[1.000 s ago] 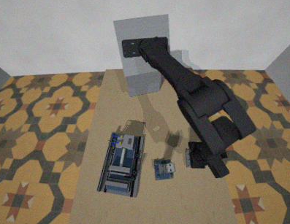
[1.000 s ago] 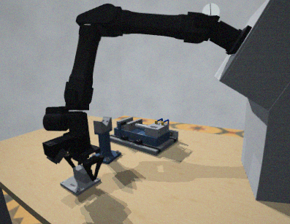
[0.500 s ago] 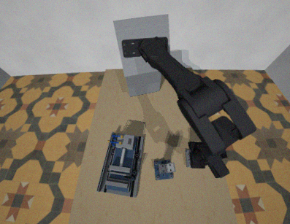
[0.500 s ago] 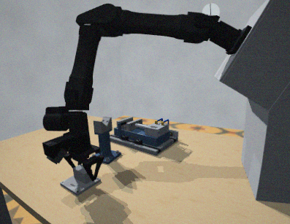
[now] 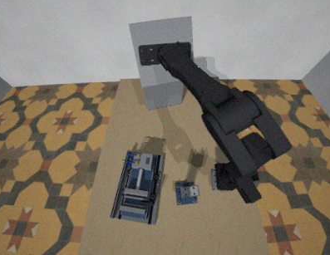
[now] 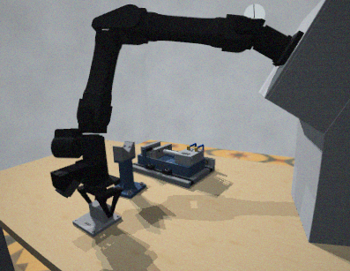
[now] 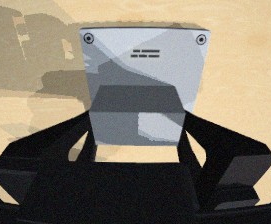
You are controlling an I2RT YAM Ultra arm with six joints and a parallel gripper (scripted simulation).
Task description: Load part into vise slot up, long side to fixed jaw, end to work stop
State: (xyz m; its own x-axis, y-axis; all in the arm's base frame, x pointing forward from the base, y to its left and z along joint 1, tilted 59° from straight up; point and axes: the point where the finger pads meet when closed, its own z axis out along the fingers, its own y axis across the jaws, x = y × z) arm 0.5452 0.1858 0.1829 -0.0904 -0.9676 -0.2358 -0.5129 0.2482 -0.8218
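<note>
Now: hand right at the part. Round my hand: V-block post: 160 mm to the right, 40 mm ahead, 30 mm above; then infeed plate: 20 mm to the left, 20 mm below, 10 mm ahead; then work stop: 340 mm to the right, 60 mm ahead, 60 mm above.
</note>
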